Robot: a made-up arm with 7 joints. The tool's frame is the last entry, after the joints.
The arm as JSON. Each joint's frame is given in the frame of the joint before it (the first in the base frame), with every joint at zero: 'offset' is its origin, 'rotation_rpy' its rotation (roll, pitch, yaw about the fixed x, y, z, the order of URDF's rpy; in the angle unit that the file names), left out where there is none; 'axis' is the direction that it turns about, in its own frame. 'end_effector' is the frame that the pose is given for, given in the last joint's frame.
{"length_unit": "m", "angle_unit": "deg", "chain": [
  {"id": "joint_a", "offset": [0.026, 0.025, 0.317], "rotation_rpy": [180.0, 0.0, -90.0], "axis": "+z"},
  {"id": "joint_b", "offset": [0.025, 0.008, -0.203], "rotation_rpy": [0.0, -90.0, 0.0], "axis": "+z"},
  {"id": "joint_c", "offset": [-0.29, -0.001, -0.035], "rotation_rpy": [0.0, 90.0, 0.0], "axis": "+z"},
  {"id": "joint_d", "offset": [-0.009, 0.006, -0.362], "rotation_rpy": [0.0, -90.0, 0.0], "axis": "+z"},
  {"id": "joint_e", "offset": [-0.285, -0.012, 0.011], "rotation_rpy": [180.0, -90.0, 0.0], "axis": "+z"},
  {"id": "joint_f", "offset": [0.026, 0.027, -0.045], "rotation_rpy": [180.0, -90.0, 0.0], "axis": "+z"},
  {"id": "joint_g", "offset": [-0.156, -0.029, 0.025], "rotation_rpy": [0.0, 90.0, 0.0], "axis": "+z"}
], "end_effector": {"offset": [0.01, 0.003, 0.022], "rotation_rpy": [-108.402, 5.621, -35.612]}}
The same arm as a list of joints. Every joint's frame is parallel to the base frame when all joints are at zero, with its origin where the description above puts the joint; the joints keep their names.
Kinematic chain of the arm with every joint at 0, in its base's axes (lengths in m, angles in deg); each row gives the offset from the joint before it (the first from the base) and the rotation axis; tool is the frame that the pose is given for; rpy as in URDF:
joint_a: xyz 0.0260 0.0250 0.3170 axis -z
joint_b: xyz -0.0080 -0.0250 0.2030 axis +y
joint_c: xyz 0.0010 -0.0350 0.2900 axis -z
joint_d: xyz -0.0060 0.0090 0.3620 axis +y
joint_e: xyz 0.0120 0.0110 0.2850 axis -z
joint_f: xyz 0.0270 0.0260 0.0450 axis +y
joint_g: xyz 0.0290 0.0250 0.1560 axis -z
tool: xyz -0.0030 -0.0100 -0.0220 rpy 71.60 -5.62 -54.39

